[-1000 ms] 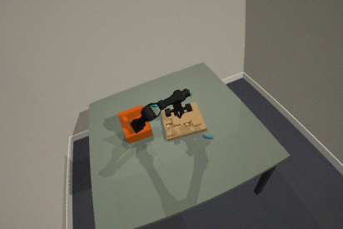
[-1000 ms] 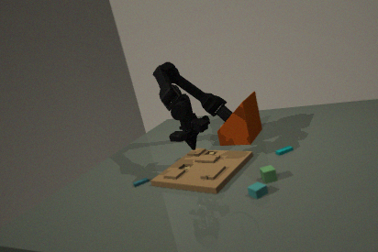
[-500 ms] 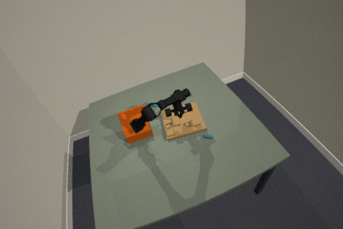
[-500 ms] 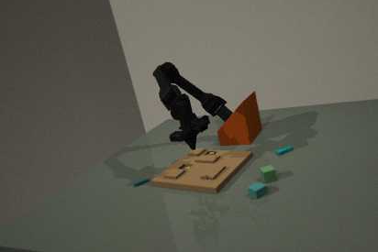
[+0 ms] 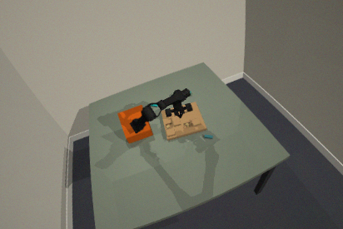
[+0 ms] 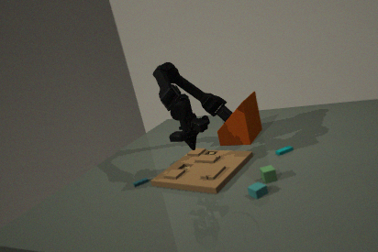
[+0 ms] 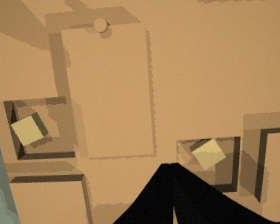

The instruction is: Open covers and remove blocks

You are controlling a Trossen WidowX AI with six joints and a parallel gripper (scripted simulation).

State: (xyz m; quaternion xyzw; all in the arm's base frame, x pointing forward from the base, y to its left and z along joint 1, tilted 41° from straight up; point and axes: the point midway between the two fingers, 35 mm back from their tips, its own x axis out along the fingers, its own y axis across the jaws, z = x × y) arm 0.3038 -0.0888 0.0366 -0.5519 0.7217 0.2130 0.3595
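Now: gripper tip 10 mm short of the tan puzzle board, 30 mm to the right of it and 60 mm above it. The rest, counted from my gripper tip: flat teal piece 90 mm behind, 330 mm to the left, 70 mm below; then green cube 130 mm ahead, 290 mm to the left, 60 mm below; then teal cube 220 mm ahead, 270 mm to the left, 70 mm below.
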